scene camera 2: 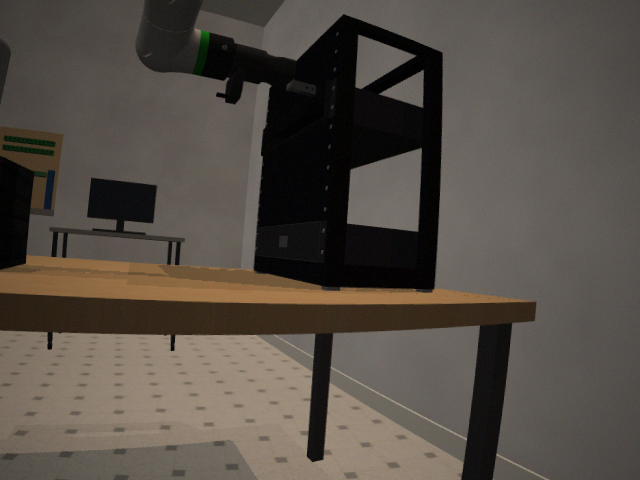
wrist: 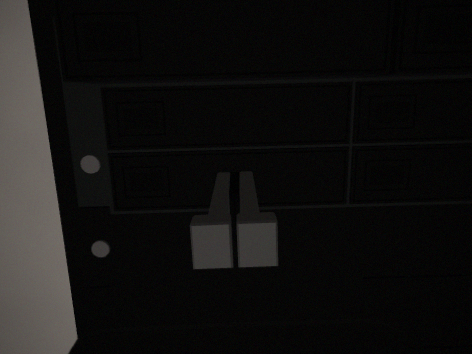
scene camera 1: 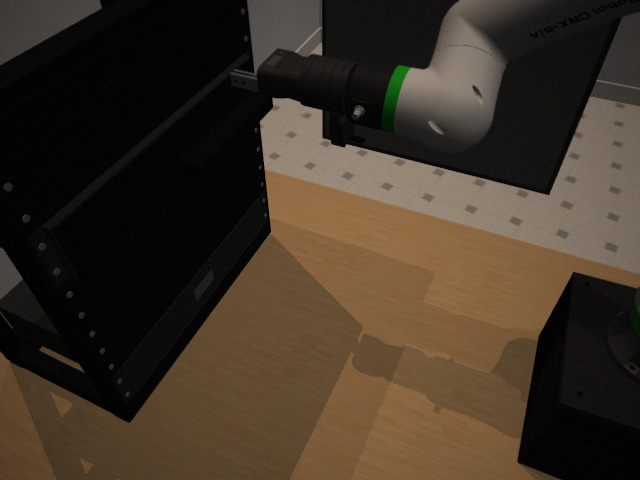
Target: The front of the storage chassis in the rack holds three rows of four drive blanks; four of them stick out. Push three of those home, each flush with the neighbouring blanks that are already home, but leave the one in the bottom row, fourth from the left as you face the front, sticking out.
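Places are measured from the arm's base along level axes (x right, y ahead, z up), in millimetres.
Pixels of known places: gripper, fingertip midpoint: (scene camera 2: 314, 91) (wrist: 235, 194) (scene camera 1: 233, 77).
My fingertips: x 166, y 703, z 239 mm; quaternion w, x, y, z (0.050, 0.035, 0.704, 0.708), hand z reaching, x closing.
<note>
For each thing: its top centre in the pictures, then the offset to it from my fingertips. "pt": a spot on its surface instead.
- top-row fourth blank, surface spot: (wrist: 300, 180) pt dx -30, dy +5, dz -6 mm
- chassis, surface spot: (wrist: 89, 120) pt dx +70, dy +5, dz -35 mm
- top-row third blank, top centre: (wrist: 404, 172) dx -98, dy +75, dz +6 mm
- middle-row fourth blank, top centre: (wrist: 228, 132) dx +11, dy +59, dz -22 mm
- bottom-row fourth blank, top centre: (wrist: 227, 82) (scene camera 1: 225, 101) (scene camera 2: 323, 113) dx +6, dy +24, dz -51 mm
- bottom-row third blank, top centre: (wrist: 445, 44) dx -74, dy -24, dz -60 mm
- dark ledge, surface spot: (scene camera 1: 222, 135) pt dx -85, dy -11, dz -51 mm
- lower panel, top centre: (scene camera 1: 197, 268) (scene camera 2: 286, 224) dx -158, dy +45, dz -303 mm
The wrist view is upside down and very dark. My gripper (scene camera 1: 233, 78) (scene camera 2: 310, 89) (wrist: 235, 194) is shut and empty. Its tips are at the top-row fourth blank (wrist: 300, 180) of the chassis (wrist: 89, 120), apparently touching. That blank looks flush with the top-row third blank (wrist: 410, 175). The middle-row fourth blank (wrist: 225, 117) also looks home. The bottom-row fourth blank (wrist: 225, 40) looks larger and sticks out. The bottom-row third blank (wrist: 435, 40) sticks out too; in scene camera 1 the pair forms a dark ledge (scene camera 1: 222, 135). The left columns are too dark to tell.
The black rack (scene camera 1: 77, 304) (scene camera 2: 343, 180) stands on the wooden table (scene camera 1: 330, 408) (scene camera 2: 206, 312). A lower panel (scene camera 1: 168, 330) with a grey label is at the rack's foot. The robot's black base block (scene camera 1: 589, 356) stands opposite the rack. A grey wall (wrist: 20, 200) is beside the rack.
</note>
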